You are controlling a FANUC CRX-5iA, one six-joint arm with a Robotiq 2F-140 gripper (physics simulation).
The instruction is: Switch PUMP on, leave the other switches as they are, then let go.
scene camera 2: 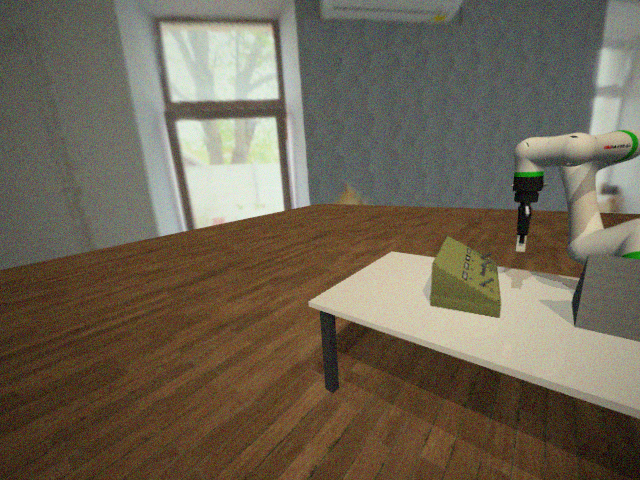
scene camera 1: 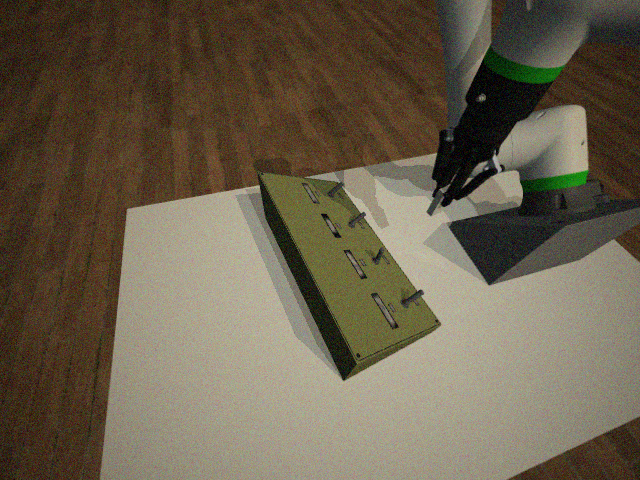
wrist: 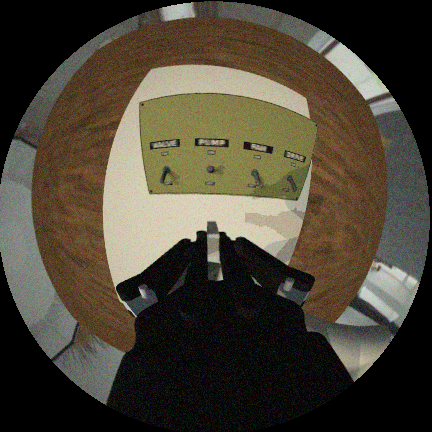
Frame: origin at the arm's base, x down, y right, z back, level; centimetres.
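Seen in the pictures: gripper, fingertip midpoint: (scene camera 2: pixel 519 250) (scene camera 1: pixel 433 211) (wrist: pixel 211 229); arm's base at its link origin: (scene camera 1: pixel 554 210).
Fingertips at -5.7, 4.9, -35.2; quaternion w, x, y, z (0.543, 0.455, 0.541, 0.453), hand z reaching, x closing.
Offsets run from my fingertips to a thing's top centre, as dx, dy, dz. Level surfaces: height alone.
The green sloped switch panel (scene camera 1: pixel 330 273) (scene camera 2: pixel 462 297) (wrist: pixel 225 117) stands on the table. In the wrist view its labels read VALVE, PUMP, FAN and DRIVE from left to right. The PUMP lever {+7.1, -2.0, -11.8} (scene camera 1: pixel 379 255) (wrist: pixel 211 169) looks short there and points nearly at the camera, leaning differently from the others. The VALVE lever {+8.3, -13.7, -9.0} (scene camera 1: pixel 413 297) (wrist: pixel 165 174), FAN lever {+8.3, +10.1, -12.1} (scene camera 1: pixel 357 219) (wrist: pixel 257 178) and DRIVE lever {+8.3, +22.0, -13.7} (scene camera 1: pixel 336 189) (wrist: pixel 292 183) lean toward their lower marks. My gripper (scene camera 1: pixel 435 203) (scene camera 2: pixel 521 244) (wrist: pixel 211 229) is shut and empty, raised above the table on the robot-base side, apart from the panel and levers.
The white table {dx +21.5} (scene camera 1: pixel 206 392) (scene camera 2: pixel 372 294) carries the panel. The robot's grey wedge-shaped base (scene camera 1: pixel 537 242) (scene camera 2: pixel 610 299) stands behind the gripper, on the side of the levers. Arm shadows fall on the table and on the DRIVE end of the panel.
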